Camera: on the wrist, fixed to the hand. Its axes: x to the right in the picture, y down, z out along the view.
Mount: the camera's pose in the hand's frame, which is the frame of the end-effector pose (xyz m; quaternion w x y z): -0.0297 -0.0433 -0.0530 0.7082 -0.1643 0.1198 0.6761
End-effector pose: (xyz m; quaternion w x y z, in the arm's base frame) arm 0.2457 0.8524 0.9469 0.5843 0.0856 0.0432 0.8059
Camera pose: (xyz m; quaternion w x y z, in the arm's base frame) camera 0.2852 0.8394 0.8849 0.1222 0.1027 0.0897 -0.9831
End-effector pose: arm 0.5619 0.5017 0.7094 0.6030 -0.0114 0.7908 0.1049
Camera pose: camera 0.5258 0.4466 0.7445 0.2595 0.4149 0.6227 0.6105
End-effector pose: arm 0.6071 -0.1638 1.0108 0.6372 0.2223 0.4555 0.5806
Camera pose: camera 0.5886 -0.2146 0.9594 0.0407 0.2911 0.1532 0.9435
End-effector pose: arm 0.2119 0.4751 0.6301 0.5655 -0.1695 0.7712 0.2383
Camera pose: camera 0.2019 0.4093 0.6639 0.1191 0.2799 0.6893 0.6575
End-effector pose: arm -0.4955 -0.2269 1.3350 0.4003 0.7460 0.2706 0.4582
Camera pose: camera -0.5577 -0.2082 1.2983 0.0639 0.5906 -0.3401 0.7290
